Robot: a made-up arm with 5 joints. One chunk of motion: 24 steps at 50 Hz.
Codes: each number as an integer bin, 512 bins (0 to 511) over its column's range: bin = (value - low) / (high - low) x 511, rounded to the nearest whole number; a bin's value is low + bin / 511 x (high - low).
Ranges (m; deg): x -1.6..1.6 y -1.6..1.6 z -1.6..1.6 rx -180..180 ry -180..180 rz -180..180
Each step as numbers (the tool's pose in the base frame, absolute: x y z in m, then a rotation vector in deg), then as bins.
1 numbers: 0.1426 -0.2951 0.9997 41.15 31.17 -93.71
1 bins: 278 208 415 314 300 122
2 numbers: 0.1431 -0.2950 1.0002 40.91 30.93 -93.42
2 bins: 278 208 415 314 299 123
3 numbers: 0.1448 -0.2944 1.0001 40.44 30.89 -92.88
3 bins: 279 208 415 313 299 124
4 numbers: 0.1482 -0.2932 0.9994 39.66 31.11 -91.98
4 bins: 279 209 415 312 300 125
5 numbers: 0.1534 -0.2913 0.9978 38.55 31.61 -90.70
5 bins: 280 209 415 310 300 127
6 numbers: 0.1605 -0.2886 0.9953 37.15 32.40 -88.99
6 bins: 281 209 414 308 301 129
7 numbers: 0.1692 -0.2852 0.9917 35.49 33.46 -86.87
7 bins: 283 210 414 306 303 132
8 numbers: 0.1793 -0.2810 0.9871 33.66 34.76 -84.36
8 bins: 284 211 413 303 305 136
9 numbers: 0.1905 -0.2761 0.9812 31.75 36.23 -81.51
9 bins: 286 211 412 301 307 140
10 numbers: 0.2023 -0.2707 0.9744 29.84 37.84 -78.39
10 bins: 288 212 411 298 309 144
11 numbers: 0.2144 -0.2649 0.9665 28.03 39.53 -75.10
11 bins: 290 213 410 295 312 149
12 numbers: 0.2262 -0.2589 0.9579 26.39 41.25 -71.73
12 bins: 292 214 408 293 314 154
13 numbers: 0.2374 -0.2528 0.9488 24.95 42.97 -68.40
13 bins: 293 215 407 291 316 158
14 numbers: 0.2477 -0.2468 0.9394 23.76 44.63 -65.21
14 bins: 295 216 406 289 319 163
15 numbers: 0.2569 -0.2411 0.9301 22.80 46.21 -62.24
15 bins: 297 217 404 288 321 167
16 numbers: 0.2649 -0.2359 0.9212 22.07 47.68 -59.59
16 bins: 298 218 403 287 323 171
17 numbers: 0.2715 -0.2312 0.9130 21.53 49.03 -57.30
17 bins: 299 219 401 286 325 174
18 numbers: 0.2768 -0.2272 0.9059 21.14 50.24 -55.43
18 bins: 300 219 400 286 327 177
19 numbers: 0.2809 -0.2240 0.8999 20.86 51.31 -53.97
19 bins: 300 220 399 285 328 179
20 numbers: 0.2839 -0.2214 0.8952 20.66 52.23 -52.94
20 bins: 301 220 398 285 330 180
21 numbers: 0.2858 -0.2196 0.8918 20.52 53.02 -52.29
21 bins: 301 220 398 285 331 181
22 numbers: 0.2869 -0.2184 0.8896 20.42 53.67 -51.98
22 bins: 301 221 398 284 332 182
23 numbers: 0.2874 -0.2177 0.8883 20.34 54.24 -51.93
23 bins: 301 221 397 284 332 182
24 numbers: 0.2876 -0.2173 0.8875 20.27 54.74 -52.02
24 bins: 301 221 397 284 333 182
